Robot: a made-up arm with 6 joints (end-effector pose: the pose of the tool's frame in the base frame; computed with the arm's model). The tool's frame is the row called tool. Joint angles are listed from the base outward.
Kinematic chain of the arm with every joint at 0, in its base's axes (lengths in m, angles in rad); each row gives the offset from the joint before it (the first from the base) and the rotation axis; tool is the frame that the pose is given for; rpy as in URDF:
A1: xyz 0 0 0.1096 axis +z
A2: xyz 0 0 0 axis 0.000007 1 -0.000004
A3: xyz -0.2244 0 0.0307 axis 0.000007 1 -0.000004
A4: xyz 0.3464 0 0.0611 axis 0.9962 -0.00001 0.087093
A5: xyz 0 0 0 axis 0.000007 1 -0.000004
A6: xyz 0.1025 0 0.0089 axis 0.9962 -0.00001 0.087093
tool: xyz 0 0 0 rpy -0.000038 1.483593 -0.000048
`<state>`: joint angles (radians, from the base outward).
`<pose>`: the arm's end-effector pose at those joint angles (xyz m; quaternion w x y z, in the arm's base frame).
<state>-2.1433 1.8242 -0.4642 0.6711 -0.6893 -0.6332</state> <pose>-0.1915 -0.2221 -0.0677 0.0183 0.8051 0.3842 -0.4516</pose>
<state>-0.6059 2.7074 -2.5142 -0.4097 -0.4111 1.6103</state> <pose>0.5567 -0.3658 0.1971 0.7412 0.4397 0.4158 0.2904</pose>
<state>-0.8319 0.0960 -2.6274 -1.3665 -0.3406 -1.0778</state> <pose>-0.3973 0.4860 0.3525 0.1391 -0.2778 0.4656 0.8287</pose>
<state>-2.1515 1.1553 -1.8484 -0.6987 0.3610 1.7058</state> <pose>-0.1583 -0.1986 0.6435 0.6947 0.5047 -0.1109 -0.5003</pose>
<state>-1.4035 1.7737 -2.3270 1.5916 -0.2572 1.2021</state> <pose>0.0439 -0.4165 0.6163 0.7166 0.3287 -0.3242 0.5228</pose>
